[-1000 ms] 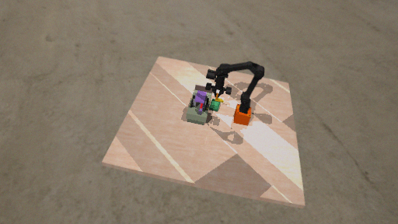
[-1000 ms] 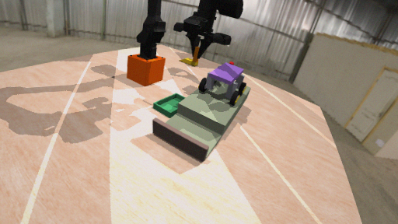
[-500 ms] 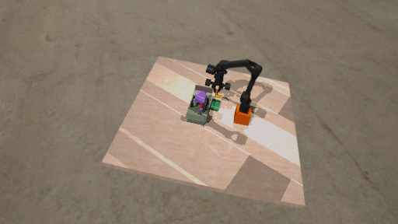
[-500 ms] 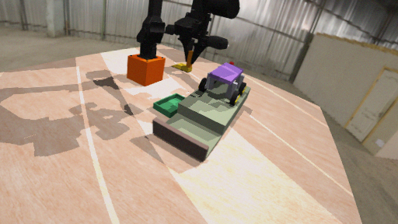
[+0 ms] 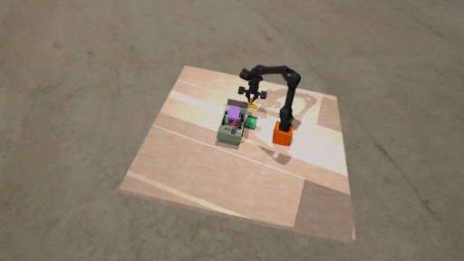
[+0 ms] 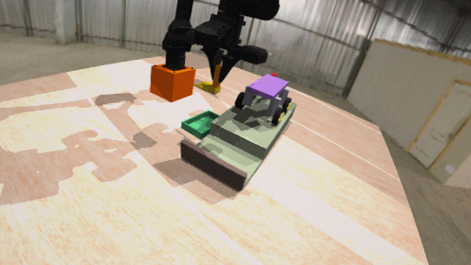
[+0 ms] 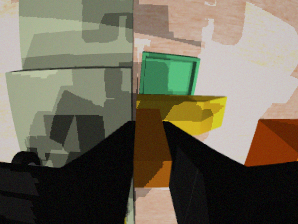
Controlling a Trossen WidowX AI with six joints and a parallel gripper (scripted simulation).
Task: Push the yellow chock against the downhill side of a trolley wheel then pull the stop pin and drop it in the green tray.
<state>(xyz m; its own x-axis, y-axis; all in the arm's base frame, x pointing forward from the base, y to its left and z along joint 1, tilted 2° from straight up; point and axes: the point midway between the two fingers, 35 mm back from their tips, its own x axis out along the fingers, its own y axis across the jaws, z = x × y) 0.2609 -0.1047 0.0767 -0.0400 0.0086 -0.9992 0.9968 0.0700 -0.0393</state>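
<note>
My gripper tip is now 20 mm past the yellow chock and 10 mm above it. Also, from my gripper tip: stop pin 240 mm to the left, 50 mm ahead, 30 mm below; dark raised lip 120 mm below, 110 mm to the right, 100 mm ahead; trolley 140 mm to the left, 80 mm ahead, 40 mm below.
</note>
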